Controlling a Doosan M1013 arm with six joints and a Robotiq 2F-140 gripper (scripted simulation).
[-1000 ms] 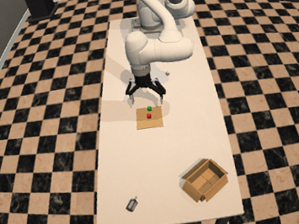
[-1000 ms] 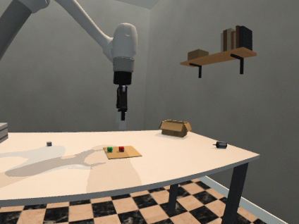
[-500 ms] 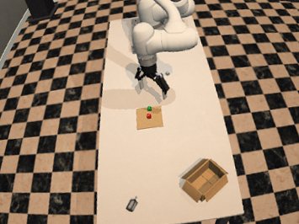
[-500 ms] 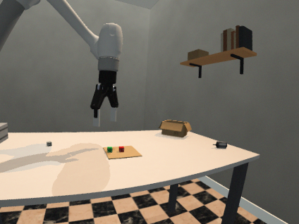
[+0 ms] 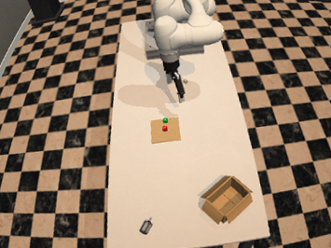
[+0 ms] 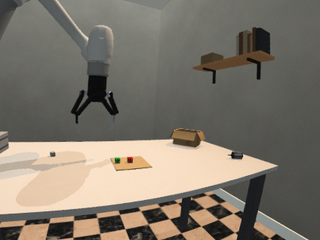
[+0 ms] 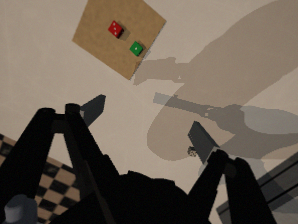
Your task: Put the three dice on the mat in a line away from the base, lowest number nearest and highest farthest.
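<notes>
My gripper is now 19 cm past the white die, 12 cm above it and 4 cm to the right of it. Round my hand: red die: 14 cm ahead, 12 cm below, 6 cm to the right; then green die: 12 cm below, 9 cm ahead, 6 cm to the right; then tan mat: 14 cm ahead, 13 cm below, 6 cm to the right.
</notes>
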